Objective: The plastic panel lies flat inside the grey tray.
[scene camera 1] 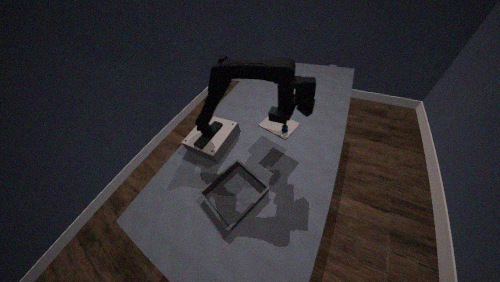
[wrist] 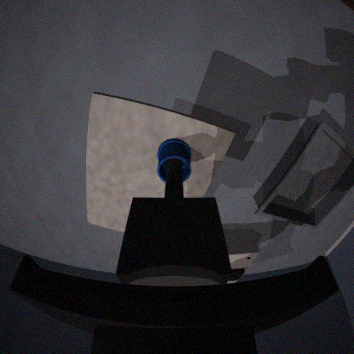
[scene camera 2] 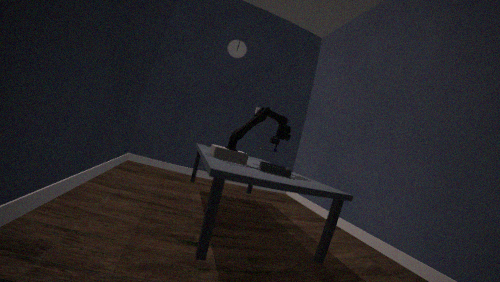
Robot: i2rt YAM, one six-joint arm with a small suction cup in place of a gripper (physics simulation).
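Pixels of known places: hand at its tool point: [scene camera 1: 284, 131] [wrist: 173, 148] [scene camera 2: 274, 152]; arm's base at its link origin: [scene camera 1: 208, 134] [scene camera 2: 231, 149].
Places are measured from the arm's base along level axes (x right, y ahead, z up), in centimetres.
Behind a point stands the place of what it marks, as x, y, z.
Note:
The pale square plastic panel [scene camera 1: 272, 123] @(-15.1, 33.9, 7.1) [wrist: 123, 158] @(-17.5, 40.3, 7.0) hangs off the table, level, stuck to my blue suction cup [scene camera 1: 284, 128] [wrist: 173, 159] @(-13.1, 41.0, 6.0) near one of its corners. Its dark square shadow falls on the table top well apart from it. In the second scene view the cup [scene camera 2: 275, 148] is clearly above the table. The grey square tray [scene camera 1: 220, 178] @(17.8, 20.8, -4.6) [wrist: 281, 172] @(8.6, 32.4, -5.1) [scene camera 2: 275, 169] @(30.9, 26.9, -4.6) stands empty on the table, ahead of the panel toward the camera and off to the right in the wrist view.
The arm's white base block [scene camera 1: 223, 135] @(-3.0, 8.9, 0.1) [scene camera 2: 229, 154] @(11.3, -2.2, -3.3) stands on the grey table [scene camera 1: 174, 238] @(50.4, 17.3, -7.8) [scene camera 2: 279, 184] @(62.8, 17.1, -8.7) beside the tray's far-left corner. Wooden floor lies around the table, with walls close behind and to the right.

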